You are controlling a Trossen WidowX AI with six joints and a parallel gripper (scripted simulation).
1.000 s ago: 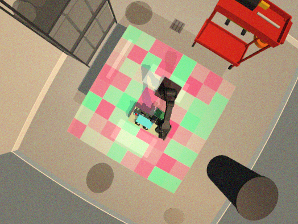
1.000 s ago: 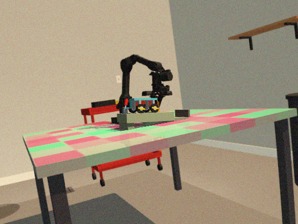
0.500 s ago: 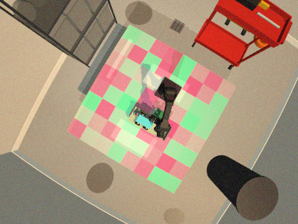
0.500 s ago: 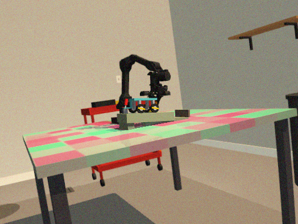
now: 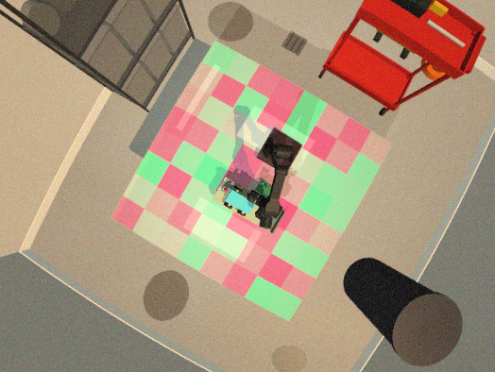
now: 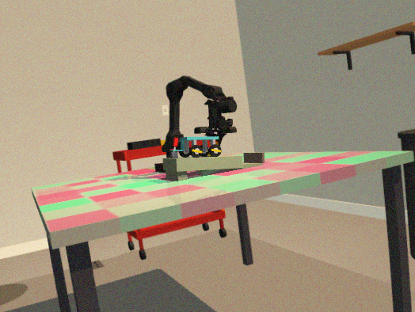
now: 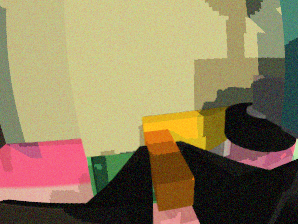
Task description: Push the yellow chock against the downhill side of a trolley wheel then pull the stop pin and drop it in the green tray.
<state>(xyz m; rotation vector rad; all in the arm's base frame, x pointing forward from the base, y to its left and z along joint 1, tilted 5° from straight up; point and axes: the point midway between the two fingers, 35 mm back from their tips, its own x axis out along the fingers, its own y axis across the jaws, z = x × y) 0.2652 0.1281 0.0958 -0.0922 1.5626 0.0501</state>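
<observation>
Right now my gripper tip is 20 mm to the left of the yellow chock and 10 mm above it. Also, from my gripper tip: olive ramp 70 mm ahead, 100 mm to the right, 40 mm below; then dark box 50 mm ahead, 160 mm to the left, 60 mm below; then cyan trolley 70 mm ahead, 100 mm to the right, 20 mm above.
</observation>
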